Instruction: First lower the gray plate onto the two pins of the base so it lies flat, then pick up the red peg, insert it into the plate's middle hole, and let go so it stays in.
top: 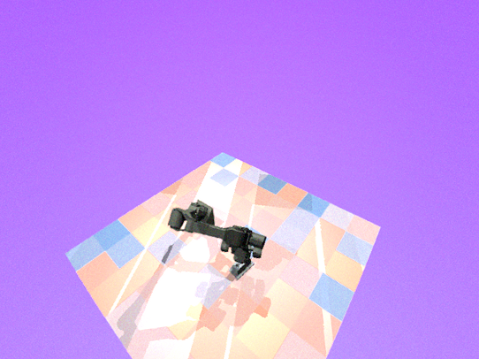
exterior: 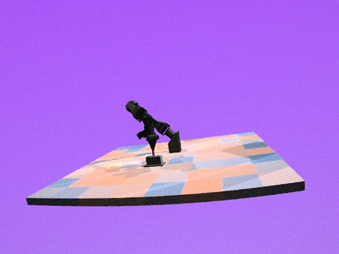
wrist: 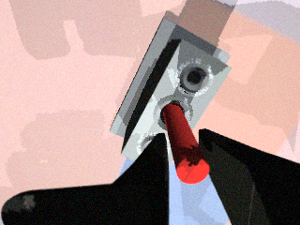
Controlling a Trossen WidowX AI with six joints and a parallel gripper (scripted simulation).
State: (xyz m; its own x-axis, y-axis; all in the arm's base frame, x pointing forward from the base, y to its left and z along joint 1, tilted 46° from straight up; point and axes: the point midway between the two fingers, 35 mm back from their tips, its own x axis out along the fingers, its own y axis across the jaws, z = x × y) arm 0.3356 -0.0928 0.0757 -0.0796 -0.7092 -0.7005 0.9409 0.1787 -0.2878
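My gripper tip is 10 mm above the red peg. Also, from my gripper tip: gray plate (50 mm below).
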